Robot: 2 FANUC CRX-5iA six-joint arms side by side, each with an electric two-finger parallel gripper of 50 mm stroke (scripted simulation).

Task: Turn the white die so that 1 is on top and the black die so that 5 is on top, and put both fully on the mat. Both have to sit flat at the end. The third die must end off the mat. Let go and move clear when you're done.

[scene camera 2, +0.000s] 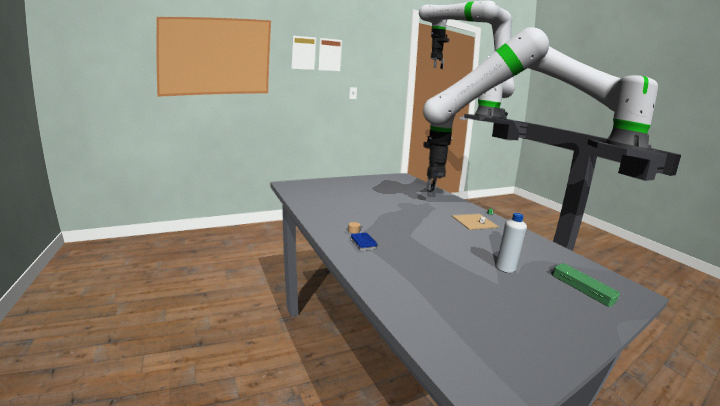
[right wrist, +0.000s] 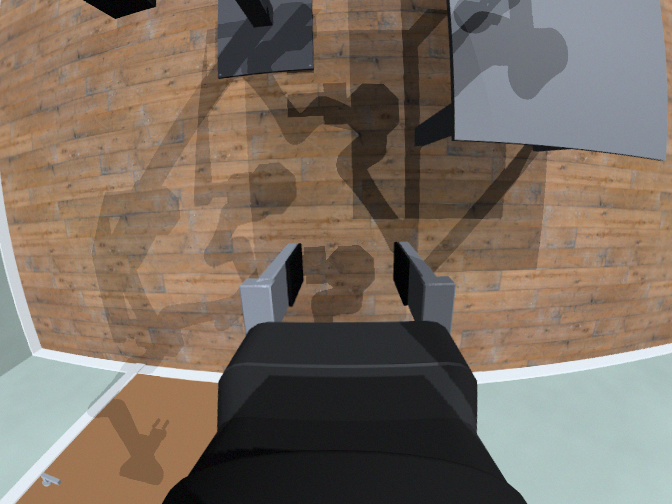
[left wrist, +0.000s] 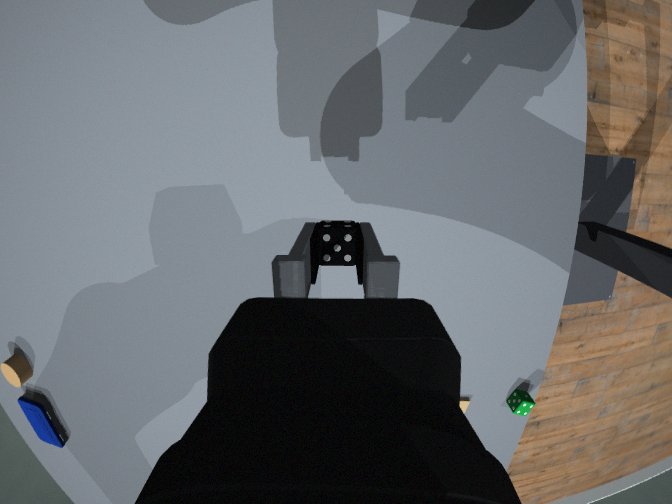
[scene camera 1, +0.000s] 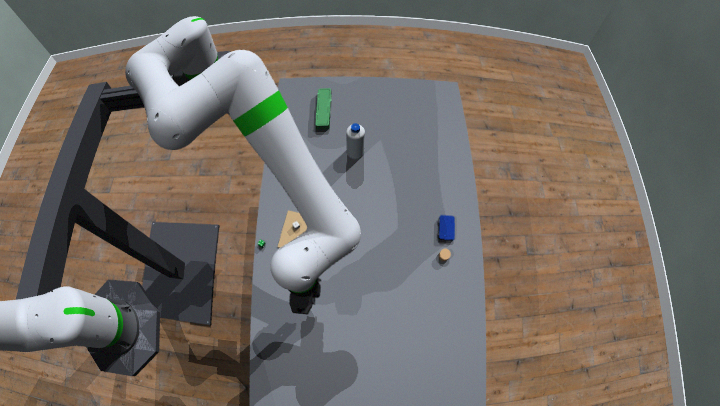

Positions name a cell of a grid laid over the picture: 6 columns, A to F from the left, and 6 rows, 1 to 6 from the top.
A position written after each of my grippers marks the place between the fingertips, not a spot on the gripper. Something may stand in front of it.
I see my left gripper (left wrist: D3), my right gripper (right wrist: D4), a black die (left wrist: D3), a green box (scene camera 2: F5) and a white bottle (scene camera 2: E4).
The right wrist view does not show the black die: it is out of frame. The right wrist view does not show the green box: it is out of frame.
